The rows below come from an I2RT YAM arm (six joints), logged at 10 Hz.
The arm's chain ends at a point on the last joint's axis. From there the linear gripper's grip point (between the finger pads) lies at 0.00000 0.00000 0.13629 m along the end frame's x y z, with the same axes.
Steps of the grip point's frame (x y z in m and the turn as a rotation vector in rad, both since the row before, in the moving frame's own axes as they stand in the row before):
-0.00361, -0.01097, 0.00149, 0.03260, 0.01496, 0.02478
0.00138, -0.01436, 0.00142, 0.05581, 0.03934, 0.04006
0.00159, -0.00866, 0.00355, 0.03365, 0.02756, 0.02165
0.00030, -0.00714, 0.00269, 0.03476, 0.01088, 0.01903
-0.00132, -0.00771, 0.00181, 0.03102, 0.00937, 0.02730
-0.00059, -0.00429, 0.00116, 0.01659, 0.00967, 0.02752
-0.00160, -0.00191, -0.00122, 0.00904, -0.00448, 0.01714
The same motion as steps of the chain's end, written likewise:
-0.00570, -0.00655, 0.00158, 0.03260, 0.01496, 0.02478
-0.00413, -0.00687, 0.00174, 0.05581, 0.03934, 0.04006
-0.00221, -0.00412, 0.00368, 0.03365, 0.02756, 0.02165
-0.00123, -0.00242, 0.00278, 0.03476, 0.01088, 0.01903
-0.00265, -0.00350, 0.00188, 0.03102, 0.00937, 0.02730
-0.00194, -0.00205, 0.00119, 0.01659, 0.00967, 0.02752
-0.00100, -0.00067, -0.00121, 0.00904, -0.00448, 0.01714

